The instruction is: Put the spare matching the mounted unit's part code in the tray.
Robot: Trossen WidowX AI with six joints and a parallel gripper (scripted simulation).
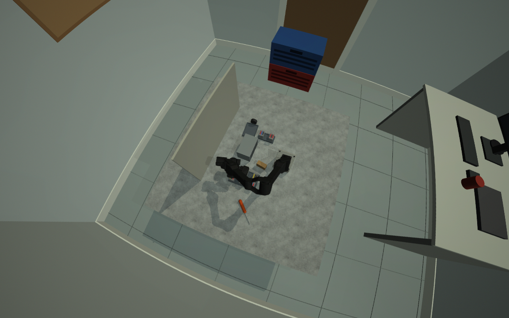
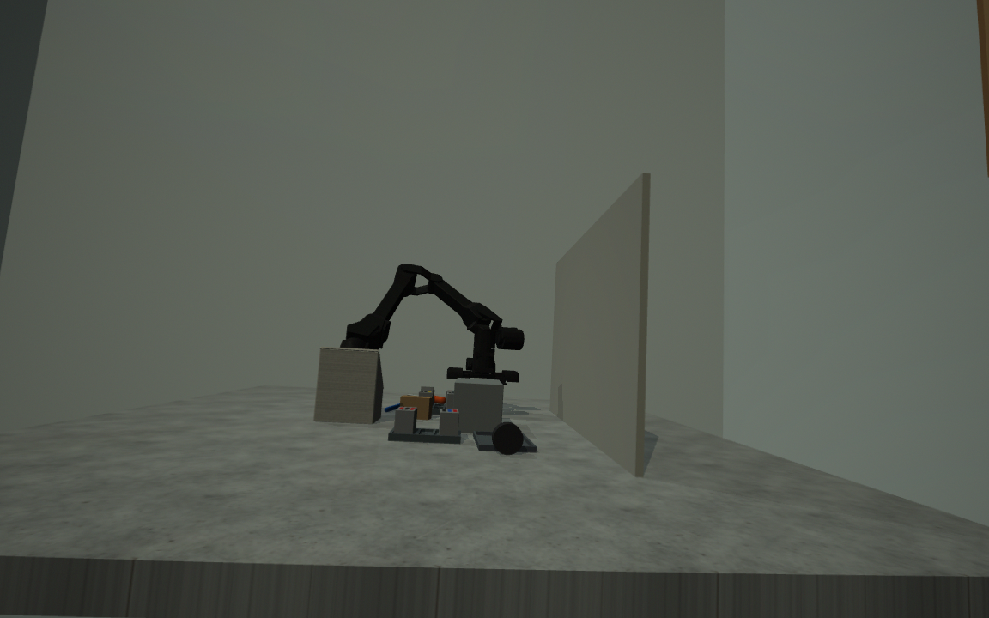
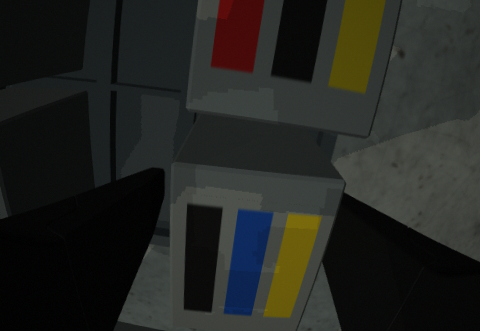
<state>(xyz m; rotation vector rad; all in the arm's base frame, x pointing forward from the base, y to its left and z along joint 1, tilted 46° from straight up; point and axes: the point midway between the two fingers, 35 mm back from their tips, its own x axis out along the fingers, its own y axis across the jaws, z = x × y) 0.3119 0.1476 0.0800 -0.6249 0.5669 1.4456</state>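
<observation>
The dark tray is 1 cm ahead of my gripper tip, 35 cm to the right of it and 1 cm below it. Also, from my gripper tip: grey mounted unit: 2 cm behind, 18 cm to the right, 3 cm above; blue pen: 22 cm behind, 4 cm to the left, 1 cm below; tan cardboard box: 16 cm behind, 10 cm to the right, 1 cm above.
</observation>
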